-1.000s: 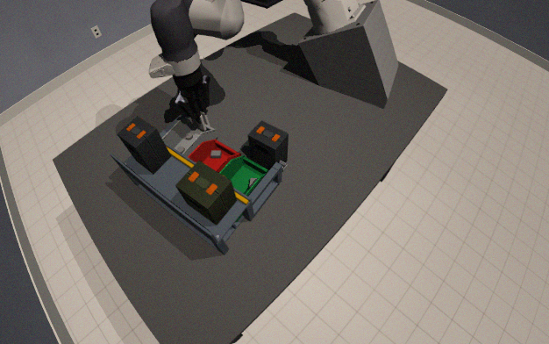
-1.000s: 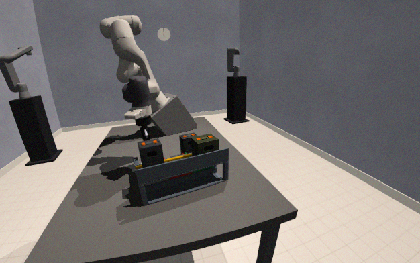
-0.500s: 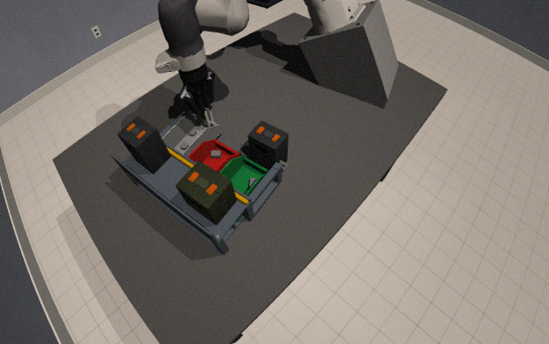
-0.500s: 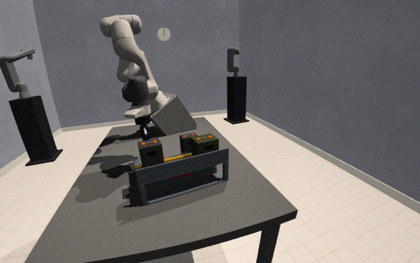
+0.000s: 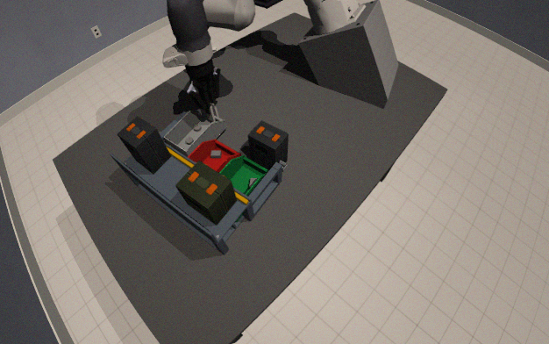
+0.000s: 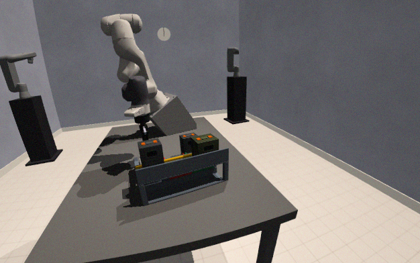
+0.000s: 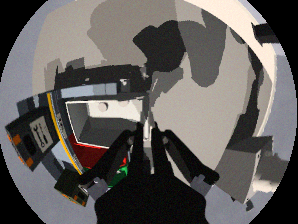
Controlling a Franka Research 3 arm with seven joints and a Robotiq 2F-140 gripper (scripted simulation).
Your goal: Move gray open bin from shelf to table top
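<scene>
The gray open bin lies 8 cm ahead of my hand and 2 cm below it. Also, from my hand: red bin: 14 cm ahead, 12 cm to the left, 4 cm below; then green bin: 23 cm to the left, 13 cm ahead, 4 cm below; then yellow rail: 19 cm ahead, 12 cm to the left, 3 cm above.
</scene>
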